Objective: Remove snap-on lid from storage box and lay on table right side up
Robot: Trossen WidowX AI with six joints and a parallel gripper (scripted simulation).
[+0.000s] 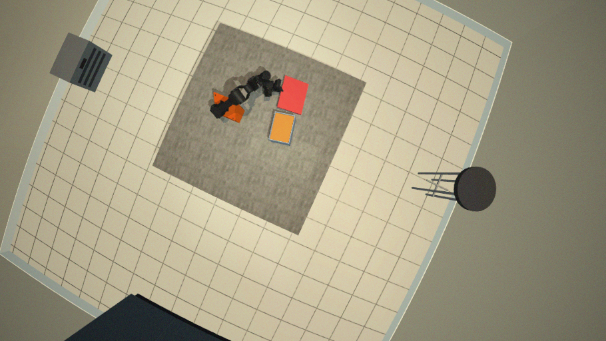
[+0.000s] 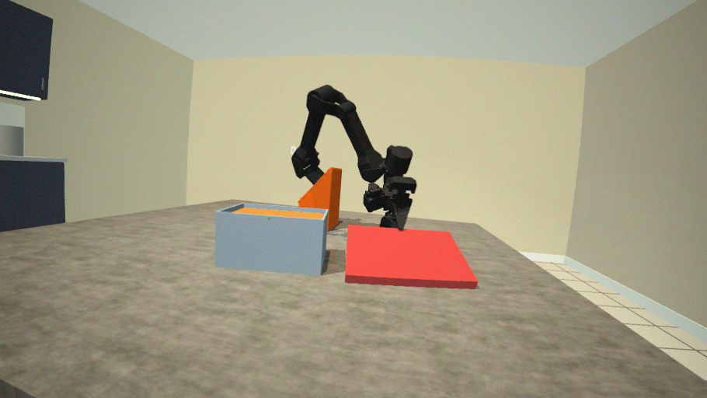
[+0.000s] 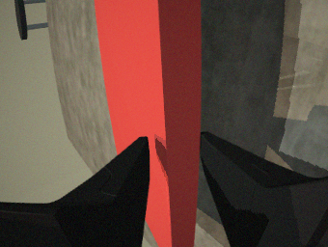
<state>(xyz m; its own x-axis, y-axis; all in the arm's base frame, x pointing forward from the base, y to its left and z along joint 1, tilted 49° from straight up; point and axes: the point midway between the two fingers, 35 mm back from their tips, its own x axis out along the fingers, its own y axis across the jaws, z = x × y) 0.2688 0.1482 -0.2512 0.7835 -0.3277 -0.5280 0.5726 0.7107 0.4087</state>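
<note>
Right now the red lid is 8 cm ahead of my gripper tip, 2 cm to the left of it and 3 cm below it. The rest, counted from my gripper tip: blue-grey storage box 13 cm ahead, 25 cm to the right, 1 cm below.
</note>
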